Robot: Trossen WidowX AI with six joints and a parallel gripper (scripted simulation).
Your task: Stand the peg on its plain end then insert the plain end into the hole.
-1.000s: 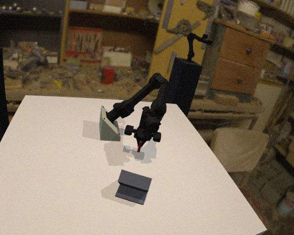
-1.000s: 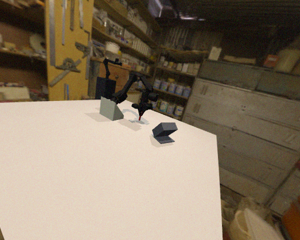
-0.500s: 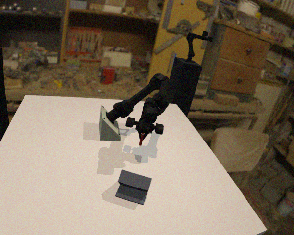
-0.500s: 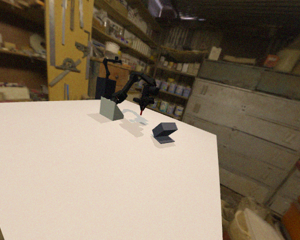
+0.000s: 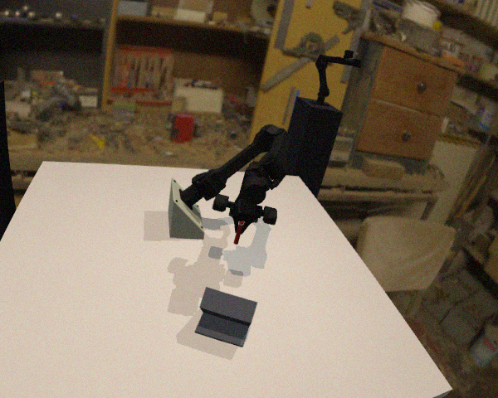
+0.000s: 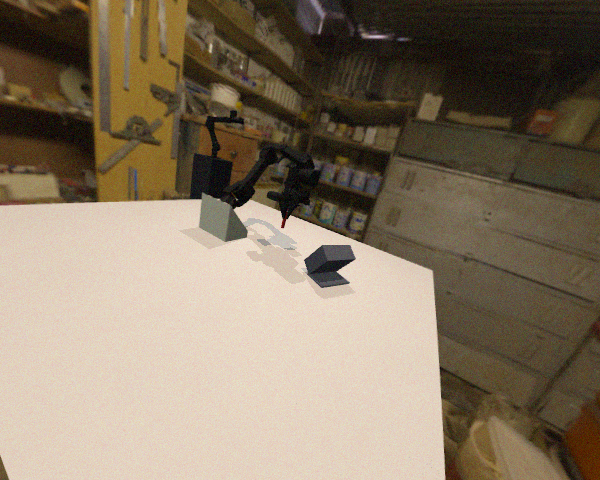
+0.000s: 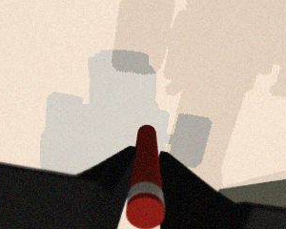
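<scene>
Right now my gripper tip is 26 cm short of the sloped panel, 8 cm to the left of it and 5 cm above it. Also, from my gripper tip: red peg 2 cm above.
</scene>
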